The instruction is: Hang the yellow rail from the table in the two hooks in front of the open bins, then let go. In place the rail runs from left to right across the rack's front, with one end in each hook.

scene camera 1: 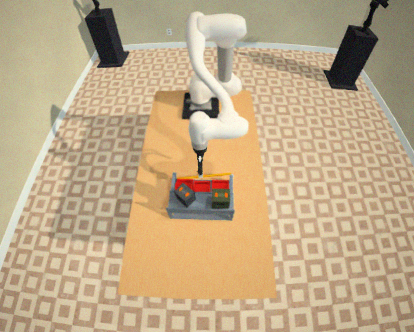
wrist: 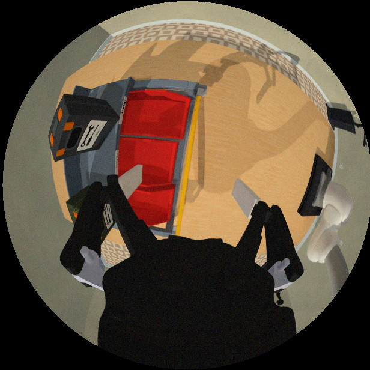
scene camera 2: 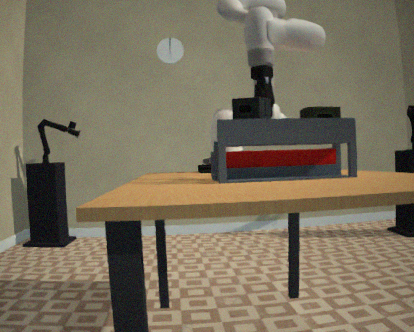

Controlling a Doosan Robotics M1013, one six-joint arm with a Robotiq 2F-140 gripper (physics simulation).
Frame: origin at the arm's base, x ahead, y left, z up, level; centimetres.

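Seen in the pictures: arm's base, link origin: (scene camera 1: 201,102).
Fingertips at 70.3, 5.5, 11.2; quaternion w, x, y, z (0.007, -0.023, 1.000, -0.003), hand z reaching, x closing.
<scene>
Pixels of each thing's top centre, then the offset from my fingertips to it, as dx, dy, dz. Level surfaces: height alone.
- dark toolbox, top centre: (scene camera 2: 251,96) (scene camera 1: 184,190) +20.5, -7.2, +7.9
- green toolbox, top centre: (scene camera 2: 319,107) (scene camera 1: 221,194) +20.5, +12.6, +4.6
- wooden table, surface height: dz -15.3
The yellow rail (scene camera 1: 217,175) (wrist: 192,145) runs left to right along the front of the grey rack (scene camera 1: 200,214) (scene camera 2: 290,131) (wrist: 90,172), before the red bins (scene camera 1: 202,186) (scene camera 2: 280,158) (wrist: 147,155). In the wrist view its far end lies at the grey hook (wrist: 202,91); its near end meets the gripper's dark outline, and the hook there is hidden. Whether both ends sit fully in the hooks cannot be told. My gripper (scene camera 1: 200,175) (wrist: 188,179) is open and empty, above the rail, with one finger on the bin side and one on the table side. Its fingertips are hidden in scene camera 2.
A dark toolbox (scene camera 1: 184,196) (scene camera 2: 250,108) (wrist: 82,127) and a green toolbox (scene camera 1: 221,201) (scene camera 2: 320,112) (wrist: 75,204) stand on the rack's top. The rack stands on the wooden table (scene camera 1: 200,260) (scene camera 2: 175,195) (wrist: 250,130). The arm's black base plate (scene camera 1: 186,109) (wrist: 312,185) is behind the gripper.
</scene>
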